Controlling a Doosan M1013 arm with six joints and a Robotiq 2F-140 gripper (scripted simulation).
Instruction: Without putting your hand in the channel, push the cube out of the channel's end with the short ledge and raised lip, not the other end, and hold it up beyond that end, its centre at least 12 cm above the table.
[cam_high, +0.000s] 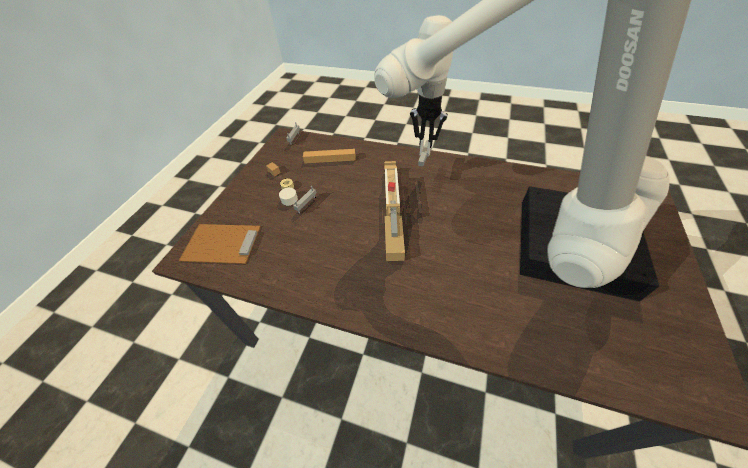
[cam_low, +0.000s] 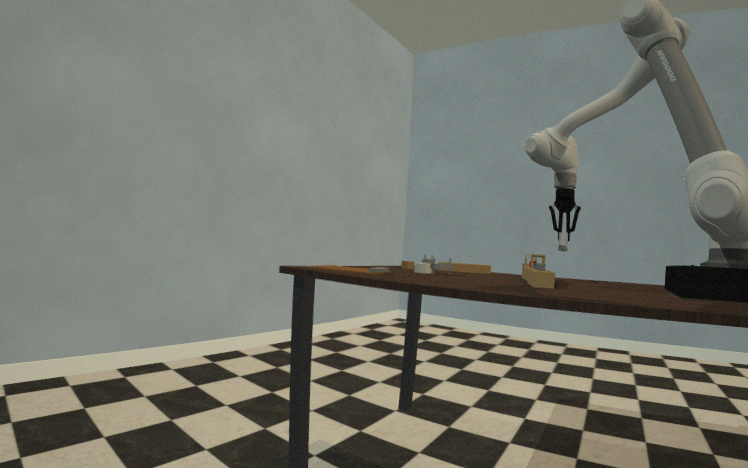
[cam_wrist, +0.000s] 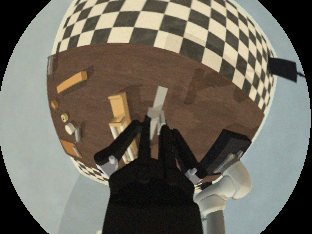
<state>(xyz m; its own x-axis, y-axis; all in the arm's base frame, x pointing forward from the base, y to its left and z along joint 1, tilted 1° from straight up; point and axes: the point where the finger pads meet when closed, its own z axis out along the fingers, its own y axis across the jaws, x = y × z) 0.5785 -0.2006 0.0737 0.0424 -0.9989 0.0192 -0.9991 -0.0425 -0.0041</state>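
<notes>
Now: hand 70 mm short of the wooden channel, 180 mm to the right of it and 100 mm above it. Also, from my hand: red cube (80 mm ahead, 150 mm to the left, 90 mm below); grey piece (30 mm below); wooden bar (420 mm ahead, 130 mm below).
</notes>
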